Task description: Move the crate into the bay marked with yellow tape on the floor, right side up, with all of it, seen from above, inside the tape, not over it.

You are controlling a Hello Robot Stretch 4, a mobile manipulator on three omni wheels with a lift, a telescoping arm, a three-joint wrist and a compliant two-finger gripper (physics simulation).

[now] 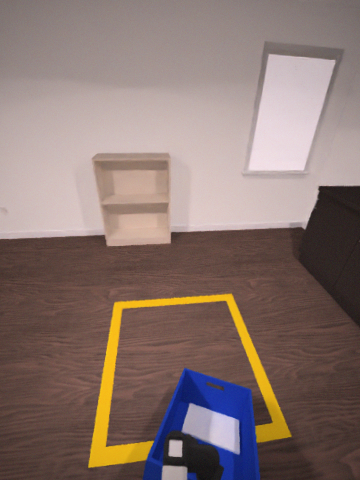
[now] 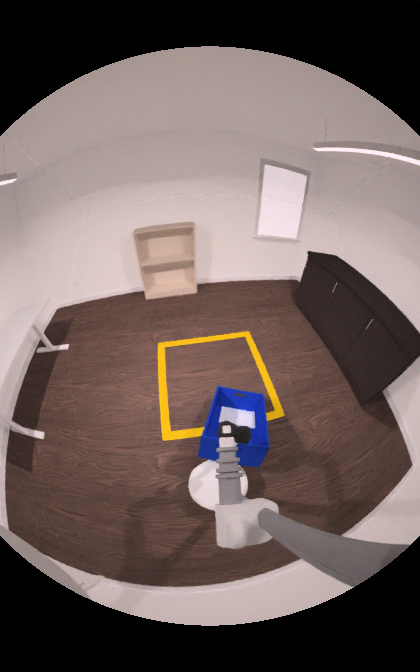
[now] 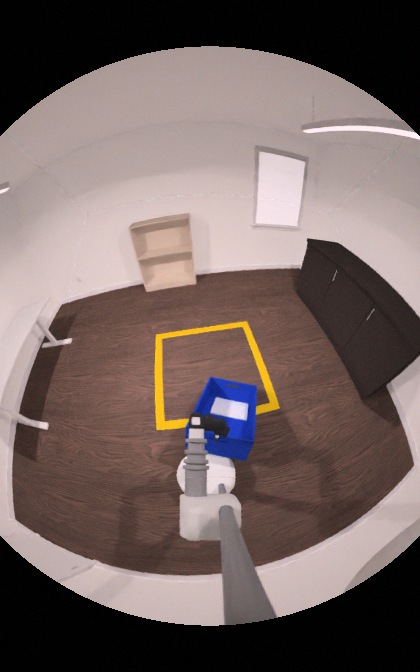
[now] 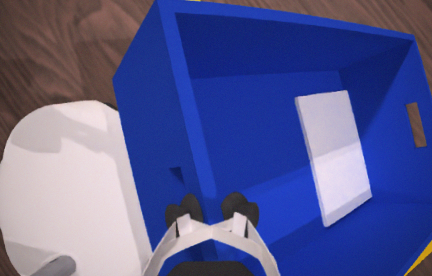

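Pixels of known places: gripper, fingertip midpoint: [image 4: 216,209]; robot's base, origin of the base link: [image 2: 217,482].
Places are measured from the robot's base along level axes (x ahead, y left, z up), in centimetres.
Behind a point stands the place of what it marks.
Note:
The blue crate [image 1: 227,400] {x 66.8, y -29.0, z 7.5 cm} [image 2: 257,452] {x 18.9, y -22.3, z 42.3 cm} [image 3: 235,447] [image 4: 150,125] {x 24.3, y 1.8, z 39.6 cm} is upright, open side up, and slightly turned. A white slab [image 1: 212,427] {x 53.9, y -19.4, z 5.9 cm} [image 2: 237,417] {x 53.7, y -19.1, z 6.1 cm} [image 3: 229,408] [image 4: 335,155] {x 53.4, y -19.2, z 6.2 cm} lies inside it. My gripper [image 1: 192,455] [image 2: 240,432] [image 3: 217,426] [image 4: 216,209] {x 26.5, y -8.8, z 43.2 cm} is shut on the crate's near end wall, one finger on each side. The yellow tape [image 1: 110,370] {x 85.2, y 46.7, z -2.7 cm} [image 2: 164,390] {x 84.4, y 45.6, z -2.7 cm} [image 3: 159,380] [image 4: 422,260] {x 66.4, y -62.7, z -2.7 cm} outlines the bay. Seen from the head, the crate's far part is inside the bay and it overlaps the near tape strip, right of its middle. The height of its underside is unclear.
My white base [image 2: 202,485] {x -0.4, y 10.6, z 18.7 cm} [image 3: 187,472] [image 4: 65,175] {x 1.2, y 5.5, z 18.7 cm} is close behind the crate. A dark cabinet [image 1: 332,250] {x 179.3, y -138.1, z 40.9 cm} [image 2: 345,310] {x 131.6, y -145.8, z 58.9 cm} [image 3: 345,305] stands at the right. A beige shelf unit [image 1: 135,200] {x 245.7, y 58.0, z 55.2 cm} [image 2: 167,261] {x 241.3, y 55.8, z 54.3 cm} [image 3: 165,253] stands at the far wall. A white table [image 2: 17,345] {x 78.4, y 186.9, z 69.2 cm} is at the left.

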